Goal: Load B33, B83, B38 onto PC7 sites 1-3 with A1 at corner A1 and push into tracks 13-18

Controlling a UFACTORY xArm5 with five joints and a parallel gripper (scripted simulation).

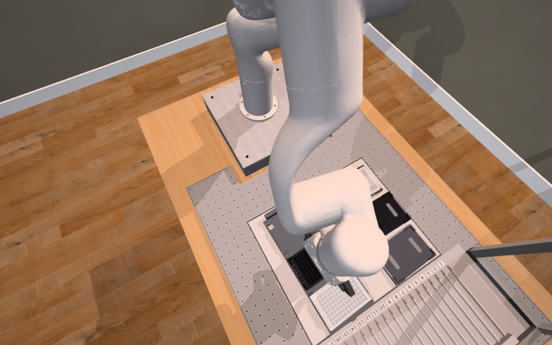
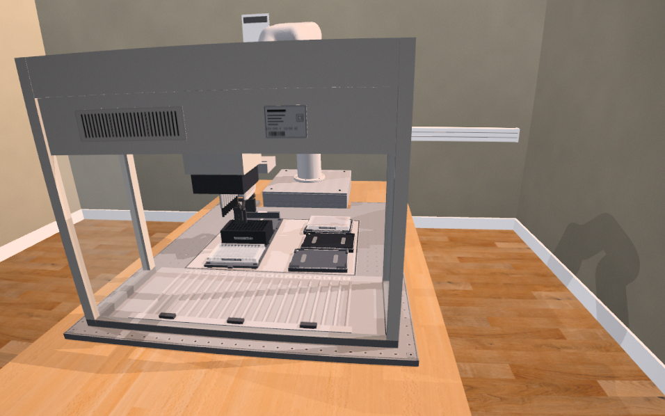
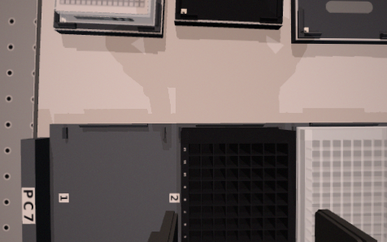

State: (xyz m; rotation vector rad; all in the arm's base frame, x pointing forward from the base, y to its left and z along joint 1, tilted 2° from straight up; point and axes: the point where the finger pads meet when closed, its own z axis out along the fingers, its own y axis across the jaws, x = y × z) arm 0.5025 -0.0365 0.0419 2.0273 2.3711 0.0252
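My hand is 5 cm above the black deep-well block B83. Also, from my hand: plate carrier PC7 (7 cm below, 1 cm behind); plate nest S3 (23 cm to the left, 8 cm below, 8 cm ahead); plate nest S2 (23 cm to the left, 8 cm below, 3 cm behind).
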